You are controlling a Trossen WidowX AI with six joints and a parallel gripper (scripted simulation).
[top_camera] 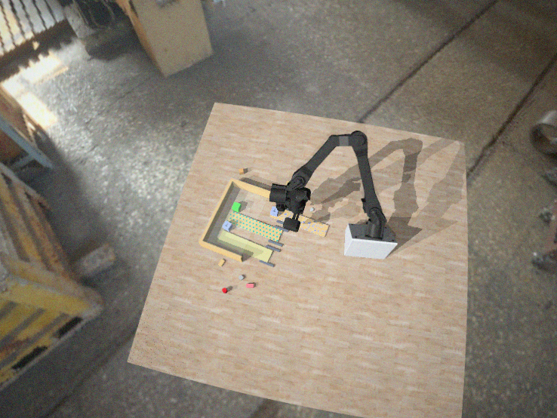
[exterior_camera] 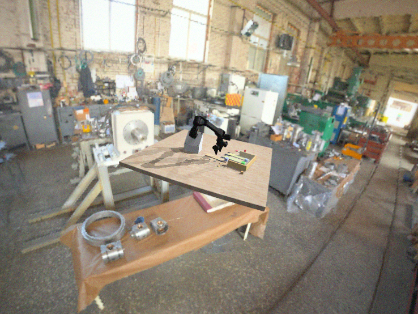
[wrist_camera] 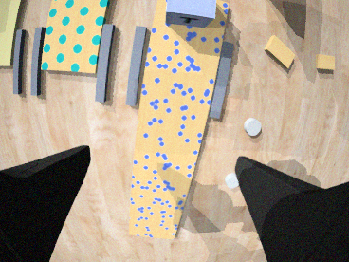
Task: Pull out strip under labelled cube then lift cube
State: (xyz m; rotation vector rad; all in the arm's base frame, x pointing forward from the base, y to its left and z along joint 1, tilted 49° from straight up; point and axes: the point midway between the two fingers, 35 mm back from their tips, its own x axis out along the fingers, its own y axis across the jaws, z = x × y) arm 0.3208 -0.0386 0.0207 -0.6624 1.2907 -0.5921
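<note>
Now: the strip 5 cm below my gripper tip and 1 cm behind it.
</note>
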